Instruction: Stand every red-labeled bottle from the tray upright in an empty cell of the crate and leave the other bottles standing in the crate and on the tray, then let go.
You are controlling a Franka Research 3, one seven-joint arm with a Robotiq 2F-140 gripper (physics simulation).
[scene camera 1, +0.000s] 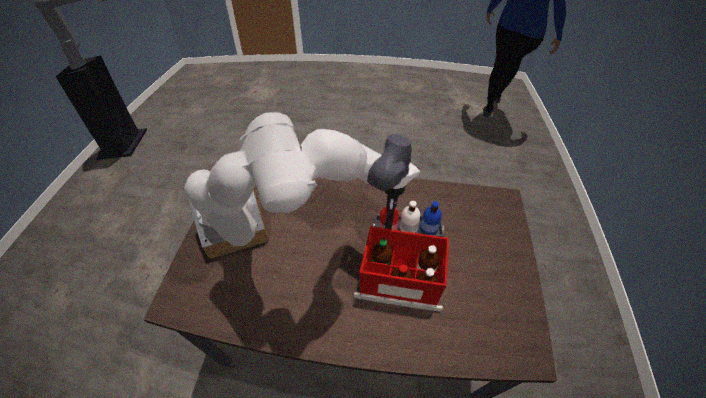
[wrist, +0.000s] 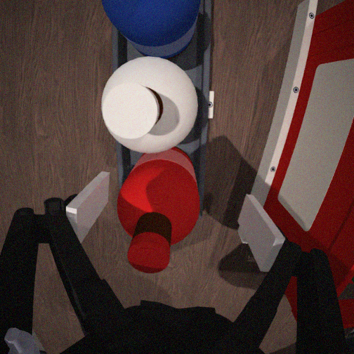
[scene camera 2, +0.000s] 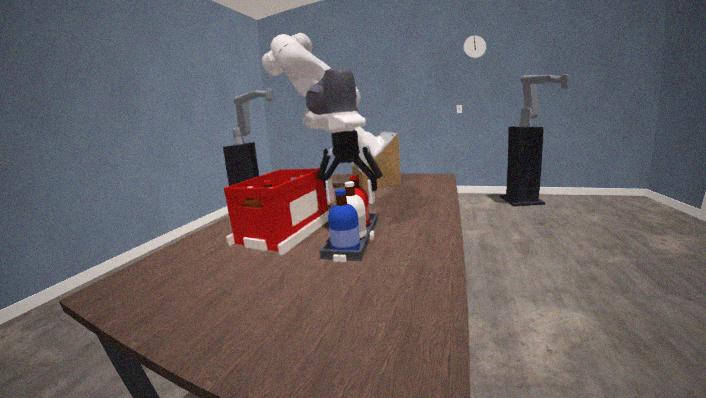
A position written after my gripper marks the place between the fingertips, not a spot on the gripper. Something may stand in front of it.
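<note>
A blue bottle (scene camera 2: 343, 219) is visible, with a red bottle (wrist: 158, 204) and a white bottle (wrist: 149, 104). My gripper (scene camera 2: 351, 201) is visible as well, and the wrist view (wrist: 176, 198) also shows it.
</note>
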